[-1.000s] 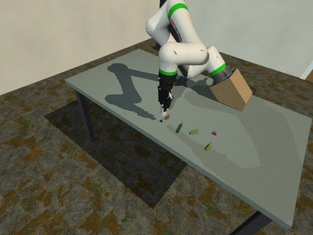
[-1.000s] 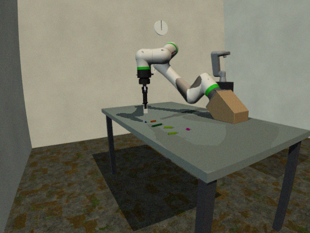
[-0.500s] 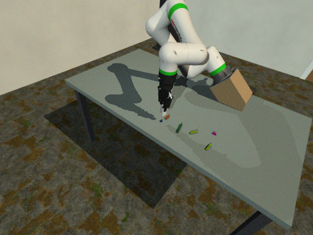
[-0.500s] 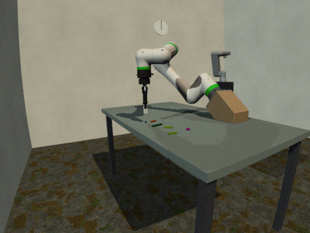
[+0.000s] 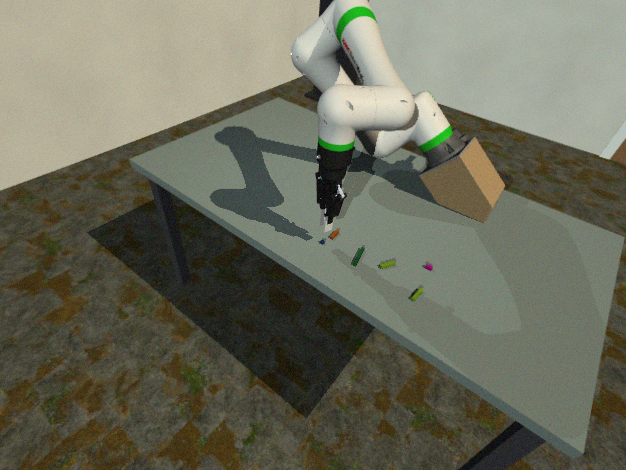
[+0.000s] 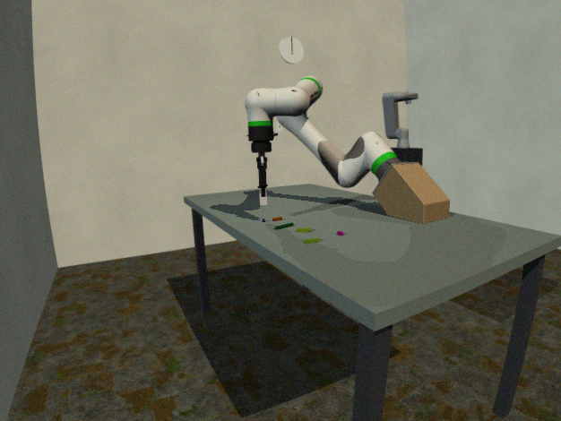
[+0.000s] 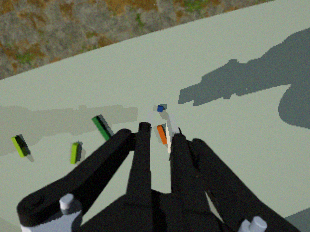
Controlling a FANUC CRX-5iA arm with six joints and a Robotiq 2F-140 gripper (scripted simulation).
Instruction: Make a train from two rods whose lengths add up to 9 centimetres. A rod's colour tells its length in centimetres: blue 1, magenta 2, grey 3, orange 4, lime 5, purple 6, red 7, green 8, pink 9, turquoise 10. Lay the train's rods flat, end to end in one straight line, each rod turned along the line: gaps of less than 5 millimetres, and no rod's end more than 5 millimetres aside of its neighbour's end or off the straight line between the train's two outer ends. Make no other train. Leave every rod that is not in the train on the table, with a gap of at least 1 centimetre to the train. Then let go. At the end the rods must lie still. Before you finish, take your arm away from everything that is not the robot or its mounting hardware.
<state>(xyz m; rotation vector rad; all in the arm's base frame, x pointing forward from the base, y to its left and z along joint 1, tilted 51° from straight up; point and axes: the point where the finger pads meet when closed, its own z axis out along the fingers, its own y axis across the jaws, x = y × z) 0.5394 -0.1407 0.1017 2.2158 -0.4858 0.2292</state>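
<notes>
Right now my hand is 10 cm above the blue rod. Also, from my hand: orange rod (10 cm below, 5 cm behind, 1 cm to the left); magenta rod (32 cm to the left, 12 cm behind, 10 cm below); green rod (12 cm to the left, 10 cm below, 2 cm behind).
</notes>
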